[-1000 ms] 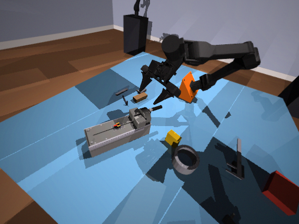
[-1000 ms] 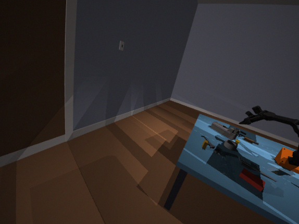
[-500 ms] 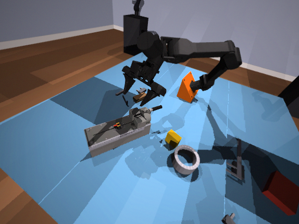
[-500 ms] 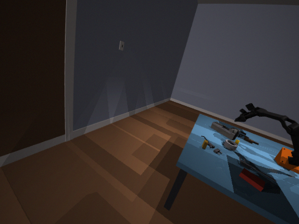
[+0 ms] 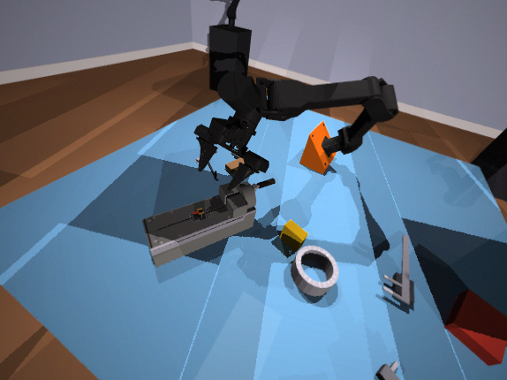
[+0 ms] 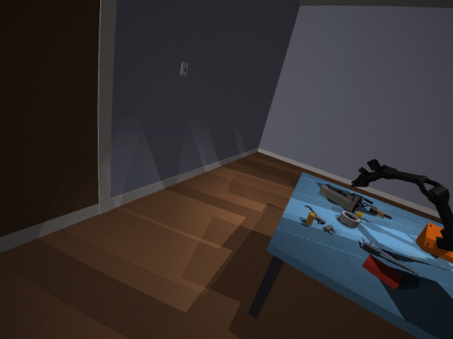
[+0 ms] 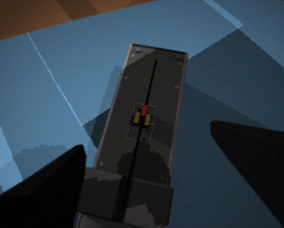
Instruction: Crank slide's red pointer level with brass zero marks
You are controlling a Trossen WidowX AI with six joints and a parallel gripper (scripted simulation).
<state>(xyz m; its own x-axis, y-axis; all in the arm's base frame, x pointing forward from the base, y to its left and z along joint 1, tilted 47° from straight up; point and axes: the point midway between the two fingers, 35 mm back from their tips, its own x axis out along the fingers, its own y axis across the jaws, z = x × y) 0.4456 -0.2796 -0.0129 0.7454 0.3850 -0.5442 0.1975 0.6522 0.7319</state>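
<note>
The dark crank handle is 11 cm behind my gripper tip, 10 cm to the left of it and 5 cm below it. Also, from my gripper tip: yellow block 21 cm to the left, 14 cm below, 6 cm behind; red pointer 8 cm below, 5 cm ahead, 2 cm to the right; brown block 25 cm behind, 15 cm below, 6 cm to the right.
</note>
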